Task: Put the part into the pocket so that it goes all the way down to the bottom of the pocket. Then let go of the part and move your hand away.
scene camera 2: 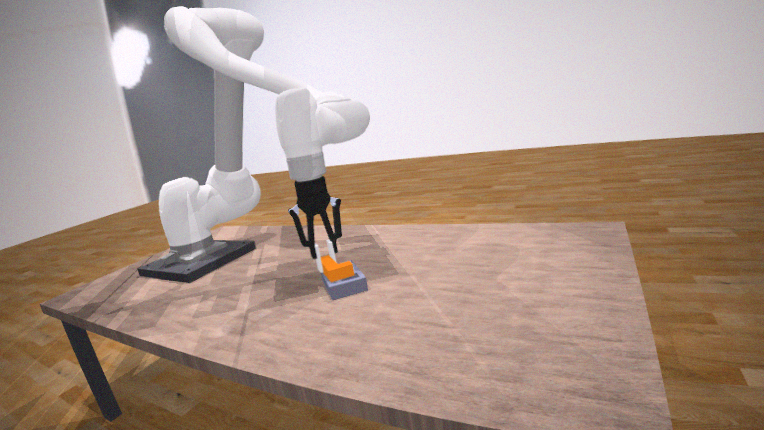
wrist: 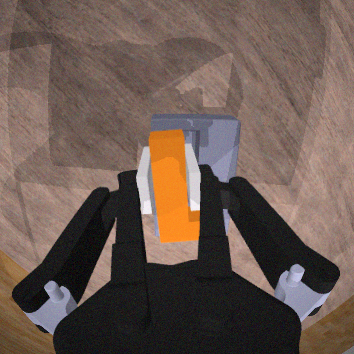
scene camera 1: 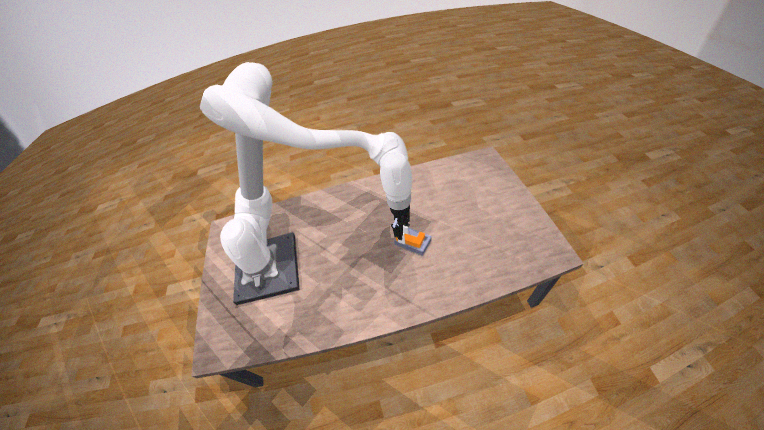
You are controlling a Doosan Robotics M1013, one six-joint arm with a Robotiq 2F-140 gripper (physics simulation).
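Places are measured from the arm's base along level axes (x ahead, y left, z up), in millimetres.
Pixels of known places: gripper, between the fingertips: [wrist: 168, 159] [scene camera 1: 403, 239]; arm's base, origin of its link: [scene camera 2: 194, 253] [scene camera 1: 260, 265].
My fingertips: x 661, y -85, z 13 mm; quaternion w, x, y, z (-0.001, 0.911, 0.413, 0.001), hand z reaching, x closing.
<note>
For each thing: its top centre in the pictures, then the offset to it from my fingertips. Level surfaces: height alone.
- orange L-shaped part, centre of its top: [wrist: 186, 194] [scene camera 2: 334, 260] [scene camera 1: 410, 235] dy -6, dx +30, dz +25 mm
- blue-grey block with the pocket, centre of its top: [wrist: 194, 184] [scene camera 2: 341, 272] [scene camera 1: 412, 237] dy -3, dx +42, dz -7 mm
- brown wooden table, height of its surface: dz -43 mm
The orange L-shaped part [scene camera 1: 414, 239] [scene camera 2: 338, 270] [wrist: 169, 187] is held roughly level over the blue-grey block with the pocket [scene camera 1: 425, 246] [scene camera 2: 350, 288] [wrist: 218, 142]. My gripper [scene camera 1: 403, 236] [scene camera 2: 325, 259] [wrist: 168, 159] is shut on one arm of the part, with a white fingertip on each side. The part stands above the block's rim in scene camera 2; whether its underside touches the block I cannot tell. In the wrist view a narrow strip of the pocket shows right of the part's far end. The part and fingers hide most of the pocket, including its bottom.
The block stands on the brown wooden table [scene camera 1: 481, 213] [scene camera 2: 507, 320] [wrist: 280, 90]. The arm's dark base plate [scene camera 1: 288, 267] [scene camera 2: 227, 256] is at the table's left side. The arm's shadow falls around the block.
</note>
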